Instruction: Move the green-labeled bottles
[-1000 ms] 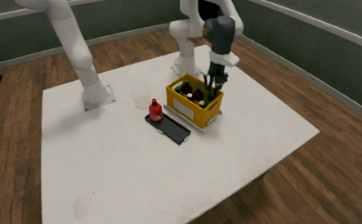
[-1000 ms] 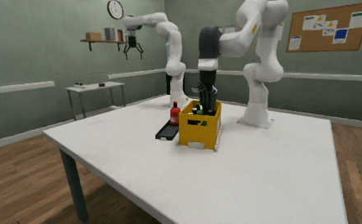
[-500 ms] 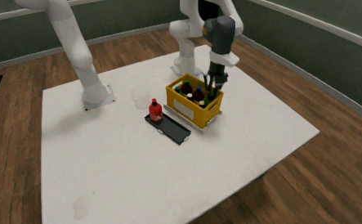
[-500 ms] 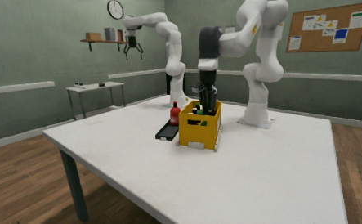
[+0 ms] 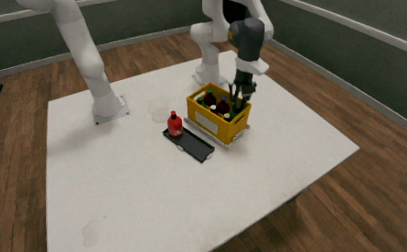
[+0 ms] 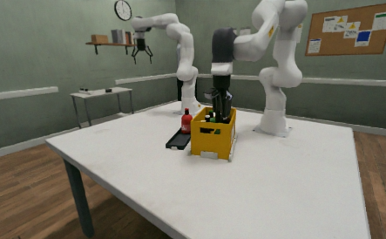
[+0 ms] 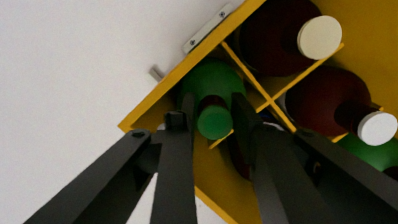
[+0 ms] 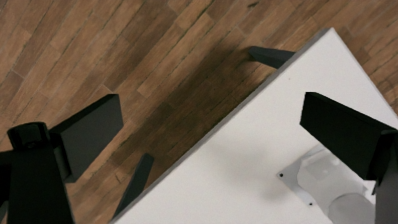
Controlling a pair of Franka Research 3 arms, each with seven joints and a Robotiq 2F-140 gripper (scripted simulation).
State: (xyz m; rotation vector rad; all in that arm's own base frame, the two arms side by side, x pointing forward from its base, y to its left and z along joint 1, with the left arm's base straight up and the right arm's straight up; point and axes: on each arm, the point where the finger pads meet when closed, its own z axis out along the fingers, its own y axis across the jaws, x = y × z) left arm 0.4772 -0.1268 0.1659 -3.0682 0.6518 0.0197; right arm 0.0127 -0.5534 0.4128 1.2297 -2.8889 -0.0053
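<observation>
Now: left hand 9 cm past the blue-capped bottle, 3 cm to the left of it and 8 cm above it. Round my left hand: red bottle 11 cm behind, 30 cm to the right, 8 cm below; tray 3 cm behind, 27 cm to the right, 15 cm below; yellow crate 7 cm behind, 7 cm to the right, 8 cm below.
</observation>
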